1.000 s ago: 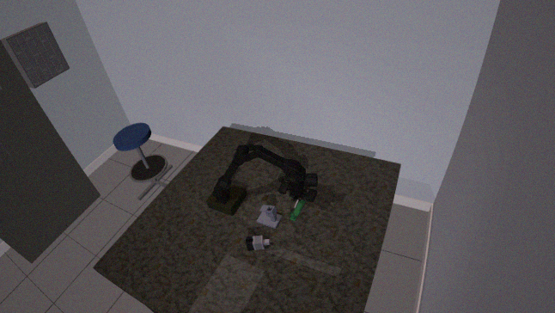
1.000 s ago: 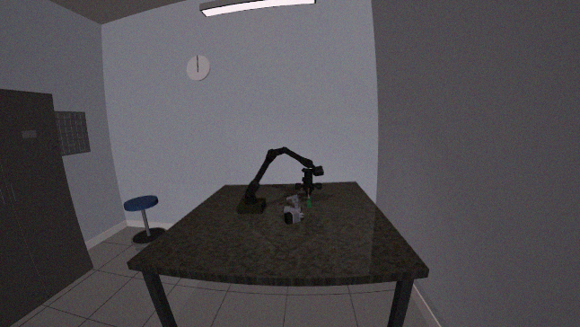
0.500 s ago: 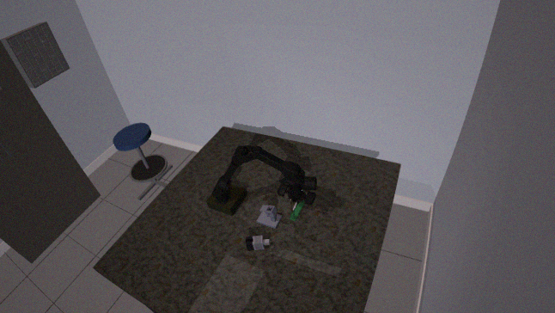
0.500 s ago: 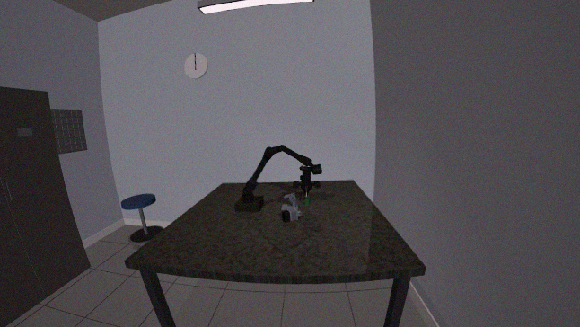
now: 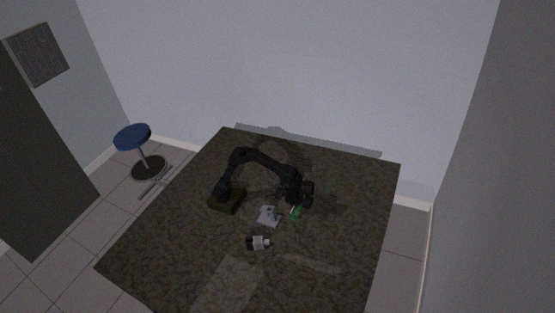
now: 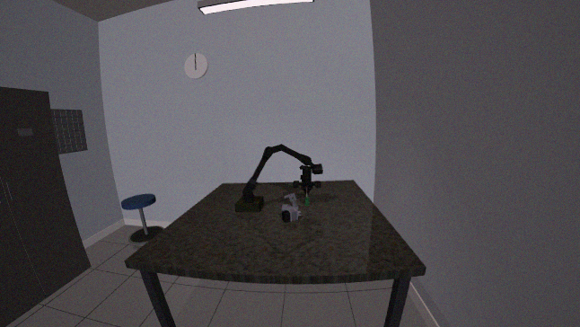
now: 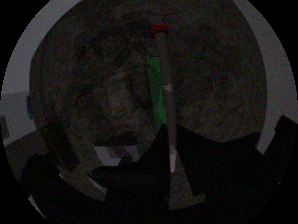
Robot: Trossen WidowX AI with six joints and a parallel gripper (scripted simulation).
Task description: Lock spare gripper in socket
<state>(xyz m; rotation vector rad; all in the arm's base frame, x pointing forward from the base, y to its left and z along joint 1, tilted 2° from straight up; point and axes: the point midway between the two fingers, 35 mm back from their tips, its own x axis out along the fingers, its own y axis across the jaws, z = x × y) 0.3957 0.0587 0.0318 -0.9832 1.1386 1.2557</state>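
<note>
Now: the green bracket 2 cm to the left of my gripper tip and 4 cm below it. Round my gripper tip: grey mount: 11 cm behind, 8 cm to the right, 1 cm below; then spare gripper: 11 cm behind, 24 cm to the right, 3 cm below.
</note>
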